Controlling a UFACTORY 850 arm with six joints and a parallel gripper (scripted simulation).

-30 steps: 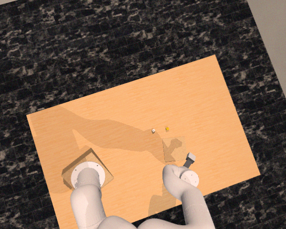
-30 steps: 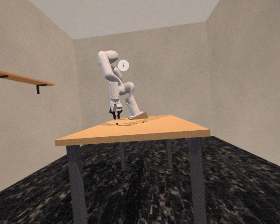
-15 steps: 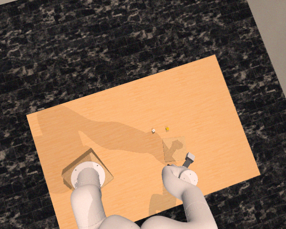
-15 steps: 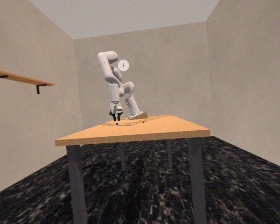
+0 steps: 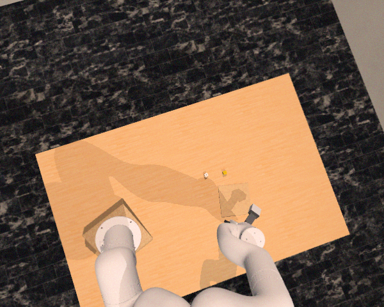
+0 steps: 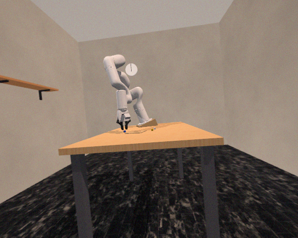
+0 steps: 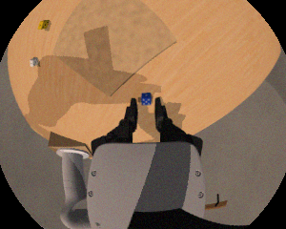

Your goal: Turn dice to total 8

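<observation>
Right now my hand is 3 cm above the blue die. Also, from my hand: white die (8 cm behind, 25 cm to the left, 3 cm below); then tan mat (3 cm ahead, 11 cm to the left, 4 cm below); then yellow die (1 cm ahead, 24 cm to the left, 3 cm below).
</observation>
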